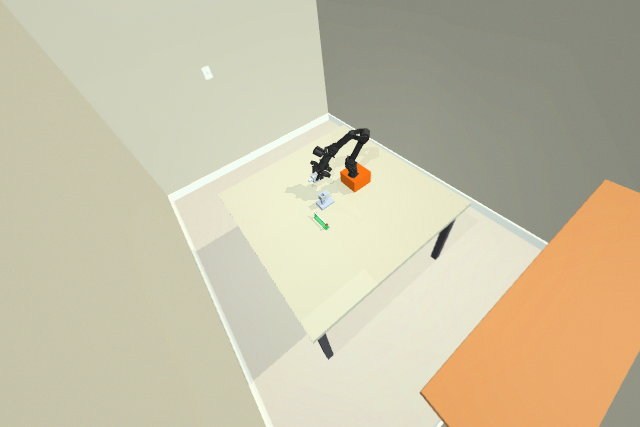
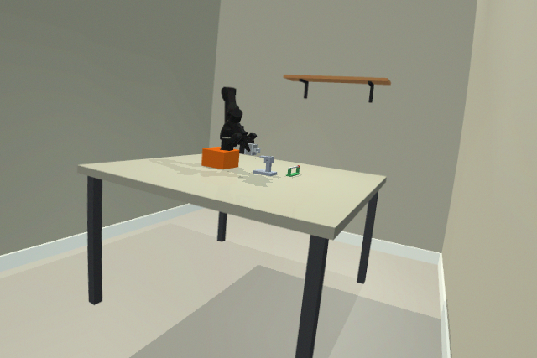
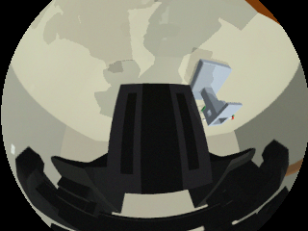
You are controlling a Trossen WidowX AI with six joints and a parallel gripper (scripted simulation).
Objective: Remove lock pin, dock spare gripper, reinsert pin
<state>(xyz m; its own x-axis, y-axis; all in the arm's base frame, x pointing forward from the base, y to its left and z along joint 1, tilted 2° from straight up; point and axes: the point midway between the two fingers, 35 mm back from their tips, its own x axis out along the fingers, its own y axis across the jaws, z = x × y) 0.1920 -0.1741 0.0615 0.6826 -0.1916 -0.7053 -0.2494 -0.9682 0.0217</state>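
The grey mount is 13 cm to the left of my gripper tip, 8 cm below it and 5 cm ahead of it. From my gripper tip the other things lie so: spare gripper 1 cm behind, 1 cm above.
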